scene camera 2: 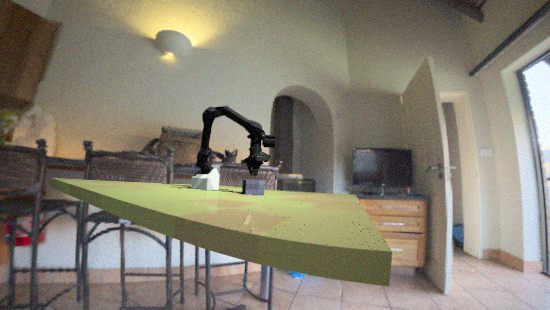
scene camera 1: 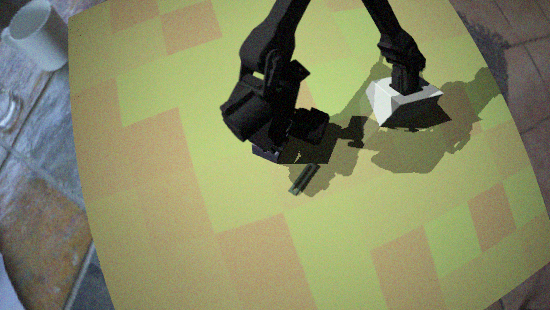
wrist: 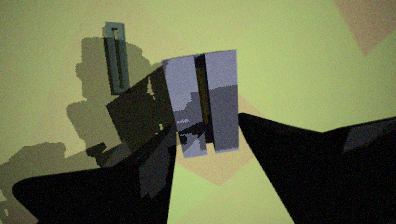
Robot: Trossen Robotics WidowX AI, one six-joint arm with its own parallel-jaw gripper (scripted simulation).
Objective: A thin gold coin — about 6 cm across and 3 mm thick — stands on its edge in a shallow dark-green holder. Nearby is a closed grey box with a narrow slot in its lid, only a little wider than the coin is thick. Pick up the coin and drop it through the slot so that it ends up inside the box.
Observation:
In view: the gripper (scene camera 1: 276, 125).
The gripper is seen too in the wrist view (wrist: 206, 124).

